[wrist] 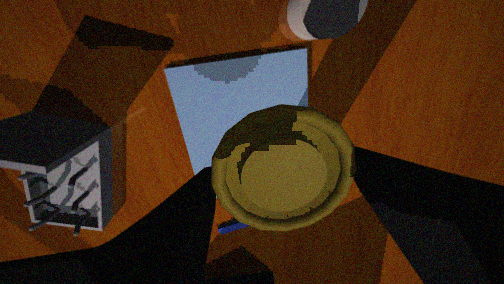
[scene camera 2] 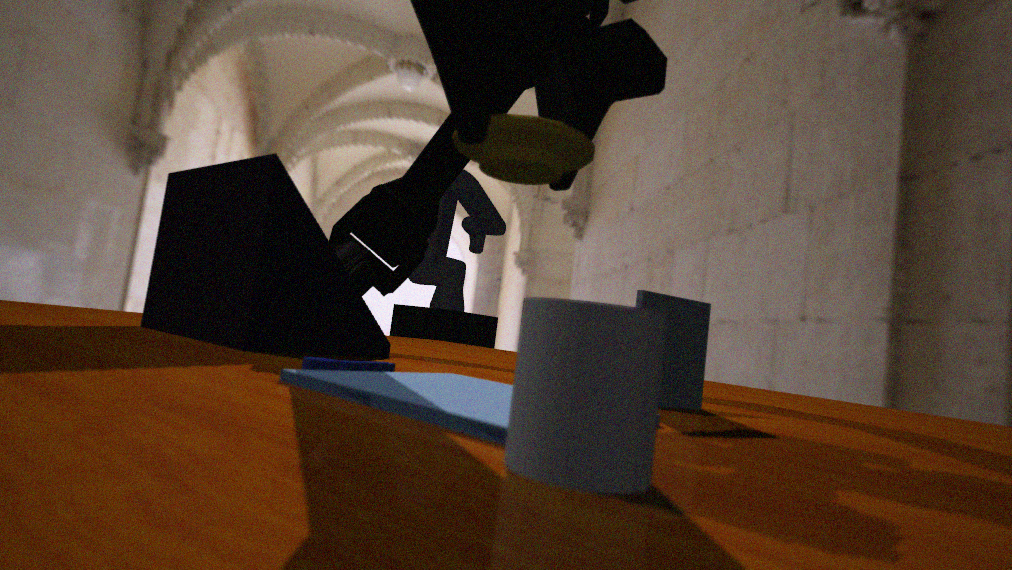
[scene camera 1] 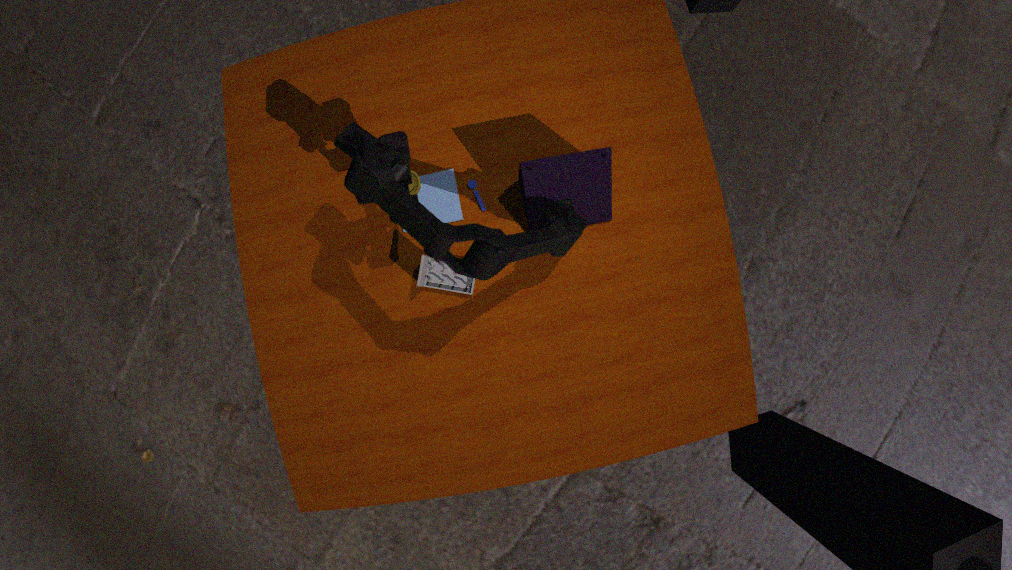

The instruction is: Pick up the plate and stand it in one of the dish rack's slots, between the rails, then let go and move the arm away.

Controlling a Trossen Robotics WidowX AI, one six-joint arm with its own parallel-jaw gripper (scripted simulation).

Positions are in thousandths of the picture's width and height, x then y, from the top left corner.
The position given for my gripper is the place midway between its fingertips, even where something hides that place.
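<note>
I can see a dish rack (scene camera 2: 674, 666), and the wrist view gives me the rack (wrist: 132, 583) as well, as does scene camera 1, with the rack (scene camera 1: 428, 480) in it. There is a blue spoon (scene camera 2: 306, 638). I also see a light blue mat (scene camera 2: 476, 717), which appears again in the wrist view as the mat (wrist: 418, 347) and in scene camera 1 as the mat (scene camera 1: 434, 341). As for my gripper (scene camera 2: 514, 296), it is carrying a yellow plate (wrist: 564, 590). The wrist view shows me the gripper (wrist: 555, 579) too, and in scene camera 1 I find the gripper (scene camera 1: 402, 325) once more.
</note>
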